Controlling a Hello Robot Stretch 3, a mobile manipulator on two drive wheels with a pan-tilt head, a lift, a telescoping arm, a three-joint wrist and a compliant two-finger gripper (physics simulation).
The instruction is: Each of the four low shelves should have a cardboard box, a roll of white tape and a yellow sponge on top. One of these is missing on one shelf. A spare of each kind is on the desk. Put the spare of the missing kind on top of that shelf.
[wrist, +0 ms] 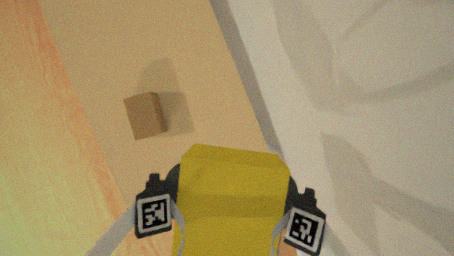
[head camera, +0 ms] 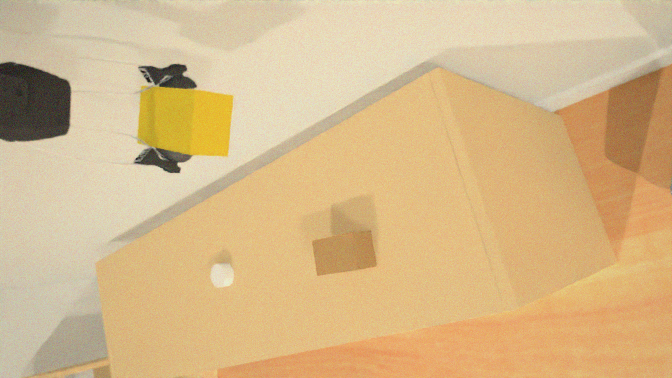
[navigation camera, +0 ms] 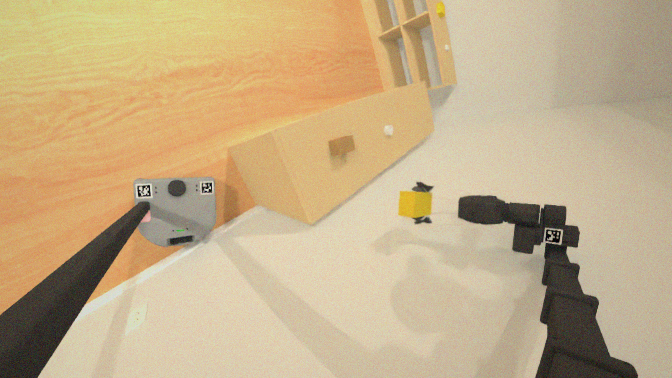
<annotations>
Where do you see a cardboard box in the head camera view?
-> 351, 251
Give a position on a yellow sponge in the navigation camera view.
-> At 412, 204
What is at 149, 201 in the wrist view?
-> My gripper.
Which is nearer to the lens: the yellow sponge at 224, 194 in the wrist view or the cardboard box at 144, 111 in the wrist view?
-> The yellow sponge.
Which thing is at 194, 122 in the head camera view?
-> A yellow sponge.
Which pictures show my gripper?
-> The wrist view, the head camera view and the navigation camera view: all of them.
</annotations>
